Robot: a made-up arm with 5 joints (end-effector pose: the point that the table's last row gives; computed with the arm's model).
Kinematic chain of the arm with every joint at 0, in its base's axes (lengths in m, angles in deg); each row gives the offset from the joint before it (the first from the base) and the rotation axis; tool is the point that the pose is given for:
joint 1: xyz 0 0 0.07 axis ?
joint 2: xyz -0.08 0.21 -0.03 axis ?
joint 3: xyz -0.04 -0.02 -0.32 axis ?
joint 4: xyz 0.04 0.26 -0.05 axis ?
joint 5: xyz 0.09 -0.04 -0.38 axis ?
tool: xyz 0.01 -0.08 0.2
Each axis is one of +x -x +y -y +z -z.
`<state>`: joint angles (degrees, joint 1 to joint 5).
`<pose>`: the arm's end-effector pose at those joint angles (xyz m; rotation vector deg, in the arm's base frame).
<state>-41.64 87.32 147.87 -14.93 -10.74</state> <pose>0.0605 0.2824 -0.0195 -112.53 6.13 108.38</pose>
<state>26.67 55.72 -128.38 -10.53 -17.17</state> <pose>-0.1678 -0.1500 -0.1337 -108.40 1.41 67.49</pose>
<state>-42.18 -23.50 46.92 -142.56 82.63</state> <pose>0.4149 0.2760 -0.3981 40.65 111.40 -85.16</pose>
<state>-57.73 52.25 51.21 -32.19 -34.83</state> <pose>0.1129 0.6561 -0.2398 88.55 11.71 -117.53</pose>
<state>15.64 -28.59 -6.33 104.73 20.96</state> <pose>0.0578 0.5684 -0.4561 -42.17 -40.77 112.63</pose>
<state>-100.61 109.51 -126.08 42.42 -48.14</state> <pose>-0.1128 0.4040 -0.1067 57.85 107.43 30.78</pose>
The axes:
joint 1: +z
joint 2: +y
joint 3: +x
joint 4: +z
joint 5: -x

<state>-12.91 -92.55 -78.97 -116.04 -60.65</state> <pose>0.5556 -0.2817 -0.2015 -7.51 147.15 37.21</pose>
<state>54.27 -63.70 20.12 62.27 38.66</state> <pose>-0.3173 0.5934 -0.1163 -2.08 -109.89 79.37</pose>
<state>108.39 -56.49 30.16 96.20 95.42</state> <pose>-0.7035 -0.0099 -0.3654 73.54 -159.09 40.18</pose>
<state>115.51 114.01 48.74 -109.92 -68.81</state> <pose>-0.4657 -0.6072 0.4593 -43.57 -30.44 -25.84</pose>
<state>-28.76 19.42 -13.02 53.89 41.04</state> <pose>0.0119 0.5510 -0.5576 -36.58 12.54 34.02</pose>
